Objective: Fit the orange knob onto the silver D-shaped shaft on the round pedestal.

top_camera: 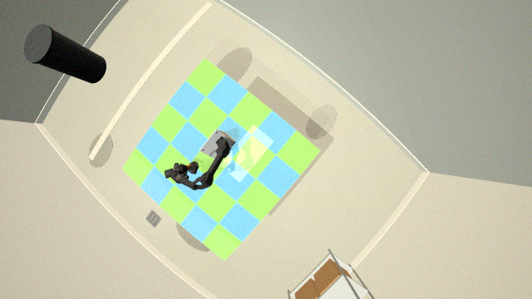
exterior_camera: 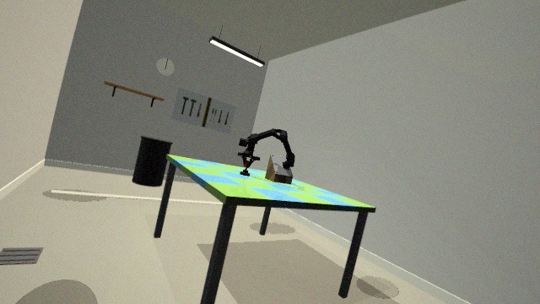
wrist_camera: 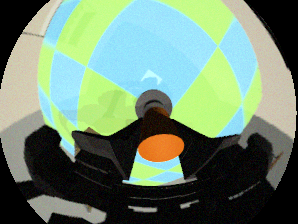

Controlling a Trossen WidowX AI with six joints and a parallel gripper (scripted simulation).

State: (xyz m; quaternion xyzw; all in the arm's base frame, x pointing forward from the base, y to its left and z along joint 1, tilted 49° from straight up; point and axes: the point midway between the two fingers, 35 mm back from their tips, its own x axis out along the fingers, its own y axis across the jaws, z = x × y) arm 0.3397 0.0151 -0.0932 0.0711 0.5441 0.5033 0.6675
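Right now my gripper tip is 30 mm below the orange knob. From my gripper tip the other things lie so: dark pedestal (40 mm below).
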